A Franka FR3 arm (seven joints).
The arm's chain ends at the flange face. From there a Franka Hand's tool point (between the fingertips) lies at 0.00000 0.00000 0.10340 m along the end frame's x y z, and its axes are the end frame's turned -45 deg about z.
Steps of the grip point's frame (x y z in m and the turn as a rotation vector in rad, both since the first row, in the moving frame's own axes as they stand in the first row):
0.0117 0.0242 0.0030 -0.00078 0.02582 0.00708
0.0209 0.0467 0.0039 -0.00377 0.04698 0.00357
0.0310 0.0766 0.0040 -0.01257 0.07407 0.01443
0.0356 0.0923 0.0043 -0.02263 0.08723 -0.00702
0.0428 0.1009 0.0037 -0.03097 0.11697 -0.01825
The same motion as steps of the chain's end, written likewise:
0.0234 0.0107 0.0030 0.01771 0.01881 0.00708
0.0441 0.0214 0.0040 0.03055 0.03589 0.00357
0.0697 0.0367 0.0043 0.04349 0.06126 0.01443
0.0824 0.0448 0.0047 0.04568 0.07768 -0.00702
0.0909 0.0475 0.0045 0.06081 0.10461 -0.01825

